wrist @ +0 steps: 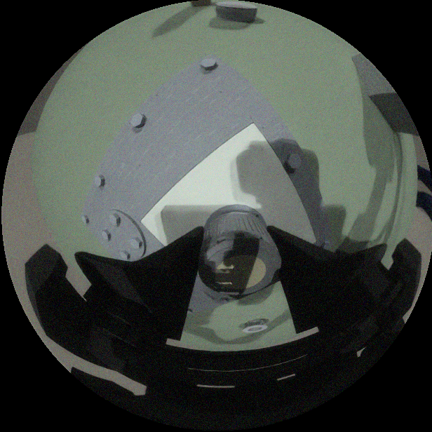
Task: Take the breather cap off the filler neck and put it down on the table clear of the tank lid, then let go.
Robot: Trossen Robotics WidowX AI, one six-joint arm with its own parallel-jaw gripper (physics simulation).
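My gripper (235, 231) is shut on the breather cap (234, 265), a dark round cap with a ribbed band and a glossy face, at the lower middle of the wrist view. One black finger stands on each side of it. Past it lies the tank lid (165, 145), a grey plate with hex bolts and a pale four-sided panel (200, 185). A round bolted flange (121, 233) shows on the lid at the left, apart from the cap and partly covered by the left finger. The filler neck itself cannot be made out.
A green surface (310, 100) surrounds the lid. A short grey disc (236, 12) stands at the top edge. A small round fitting with a pale centre (255, 327) shows below the cap, between the fingers. A dark grey block (382, 77) is at the upper right.
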